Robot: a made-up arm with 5 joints. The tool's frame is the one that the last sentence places.
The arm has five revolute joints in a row. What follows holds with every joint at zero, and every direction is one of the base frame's. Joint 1 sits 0.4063 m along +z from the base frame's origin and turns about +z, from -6.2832 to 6.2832 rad. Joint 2 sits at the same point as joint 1 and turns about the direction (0, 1, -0.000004), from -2.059 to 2.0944 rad. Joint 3 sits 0.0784 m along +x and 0.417 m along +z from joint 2 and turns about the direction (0, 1, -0.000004), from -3.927 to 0.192 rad. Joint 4 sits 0.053 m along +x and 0.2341 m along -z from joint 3 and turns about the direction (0, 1, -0.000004), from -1.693 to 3.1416 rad. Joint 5 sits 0.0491 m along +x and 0.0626 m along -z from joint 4 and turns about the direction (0, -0.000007, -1), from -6.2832 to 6.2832 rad. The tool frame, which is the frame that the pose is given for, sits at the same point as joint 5; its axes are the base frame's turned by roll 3.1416, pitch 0 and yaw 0 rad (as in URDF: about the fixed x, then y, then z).
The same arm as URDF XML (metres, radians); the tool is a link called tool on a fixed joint. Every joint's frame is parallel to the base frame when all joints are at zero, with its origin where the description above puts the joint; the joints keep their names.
<robot name="arm">
<joint name="joint 1" type="revolute"><parent link="base"/><child link="link1"/><origin xyz="0 0 0.4063" rpy="0 0 0"/><axis xyz="0 0 1"/><limit lower="-6.2832" upper="6.2832"/></joint>
<joint name="joint 2" type="revolute"><parent link="link1"/><child link="link2"/><origin xyz="0 0 0" rpy="0 0 0"/><axis xyz="0 1 0"/><limit lower="-2.059" upper="2.0944"/></joint>
<joint name="joint 3" type="revolute"><parent link="link2"/><child link="link3"/><origin xyz="0.0784 0 0.417" rpy="0 0 0"/><axis xyz="0 1 0"/><limit lower="-3.927" upper="0.192"/></joint>
<joint name="joint 4" type="revolute"><parent link="link3"/><child link="link4"/><origin xyz="0.053 0 -0.2341" rpy="0 0 0"/><axis xyz="0 1 0"/><limit lower="-1.693" upper="3.1416"/></joint>
<joint name="joint 5" type="revolute"><parent link="link4"/><child link="link5"/><origin xyz="0.0491 0 -0.0626" rpy="0 0 0"/><axis xyz="0 0 -1"/><limit lower="-6.2832" upper="6.2832"/></joint>
<joint name="tool_fixed" type="fixed"><parent link="link5"/><child link="tool"/><origin xyz="0 0 0" rpy="-3.1416 0 0"/></joint>
<link name="base"/>
<link name="link1"/>
<link name="link2"/>
<link name="link3"/>
<link name="link4"/>
<link name="link5"/>
<link name="tool"/>
</robot>

